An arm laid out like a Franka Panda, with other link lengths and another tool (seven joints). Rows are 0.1 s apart.
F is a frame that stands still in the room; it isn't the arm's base.
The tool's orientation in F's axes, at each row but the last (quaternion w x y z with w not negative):
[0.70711 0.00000 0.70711 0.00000]
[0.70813 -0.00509 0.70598 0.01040]
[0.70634 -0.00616 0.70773 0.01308]
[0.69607 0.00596 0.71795 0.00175]
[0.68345 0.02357 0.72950 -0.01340]
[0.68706 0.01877 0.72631 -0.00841]
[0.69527 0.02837 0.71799 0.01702]
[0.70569 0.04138 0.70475 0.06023]
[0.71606 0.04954 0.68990 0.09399]
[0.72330 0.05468 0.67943 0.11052]
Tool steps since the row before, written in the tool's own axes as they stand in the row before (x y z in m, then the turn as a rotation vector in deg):
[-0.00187 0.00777 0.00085 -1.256 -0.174 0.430]
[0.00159 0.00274 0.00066 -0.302 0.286 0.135]
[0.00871 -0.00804 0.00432 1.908 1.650 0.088]
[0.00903 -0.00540 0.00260 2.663 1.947 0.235]
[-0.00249 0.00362 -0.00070 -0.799 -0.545 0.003]
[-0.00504 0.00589 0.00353 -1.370 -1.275 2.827]
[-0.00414 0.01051 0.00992 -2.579 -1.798 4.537]
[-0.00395 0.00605 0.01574 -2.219 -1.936 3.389]
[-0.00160 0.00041 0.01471 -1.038 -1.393 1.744]
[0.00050 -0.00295 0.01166 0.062 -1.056 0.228]
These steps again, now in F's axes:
[0.00085 0.00777 0.00187 0.430 -0.174 1.256]
[0.00060 0.00277 -0.00157 0.128 0.287 0.305]
[0.00452 -0.00783 -0.00880 0.039 1.670 -1.892]
[0.00229 -0.00532 -0.00916 0.164 1.975 -2.648]
[-0.00035 0.00361 0.00258 0.026 -0.557 0.790]
[0.00403 0.00567 0.00491 2.847 -1.403 1.193]
[0.01022 0.01007 0.00448 4.585 -2.028 2.309]
[0.01558 0.00584 0.00483 3.441 -2.144 1.930]
[0.01460 0.00094 0.00228 1.800 -1.470 0.812]
[0.01188 -0.00191 -0.00034 0.320 -0.993 -0.286]

